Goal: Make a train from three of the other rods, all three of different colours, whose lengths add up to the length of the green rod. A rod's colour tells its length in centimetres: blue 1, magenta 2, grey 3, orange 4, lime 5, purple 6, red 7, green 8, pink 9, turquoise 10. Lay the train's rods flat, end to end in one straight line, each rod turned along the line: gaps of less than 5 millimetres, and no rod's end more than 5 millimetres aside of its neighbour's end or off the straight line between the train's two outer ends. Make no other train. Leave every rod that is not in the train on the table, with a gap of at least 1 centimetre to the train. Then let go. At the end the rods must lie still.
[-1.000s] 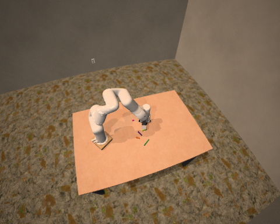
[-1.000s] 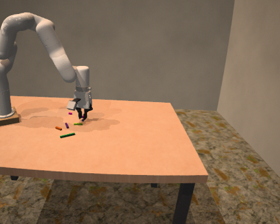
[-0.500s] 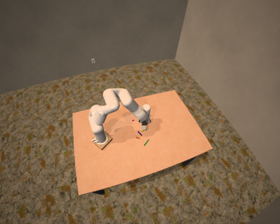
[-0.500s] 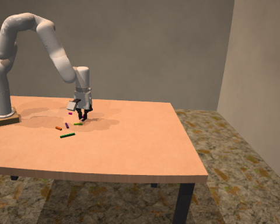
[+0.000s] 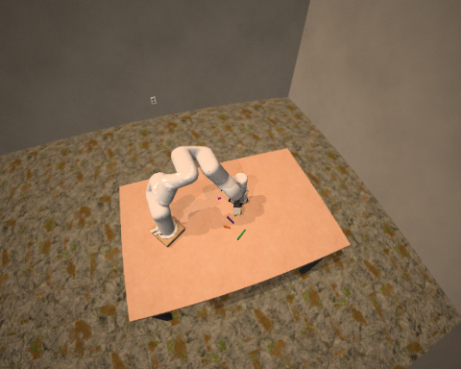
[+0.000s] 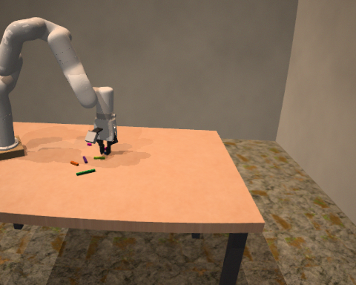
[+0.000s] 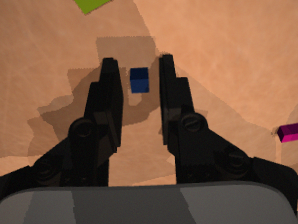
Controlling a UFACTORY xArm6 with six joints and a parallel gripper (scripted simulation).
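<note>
Now: the blue rod 20 mm below my hand. The rest, counted from my hand: orange rod 140 mm behind, 100 mm to the right, 20 mm below; lime rod 30 mm behind, 50 mm to the right, 20 mm below; purple rod 90 mm behind, 60 mm to the right, 20 mm below.
</note>
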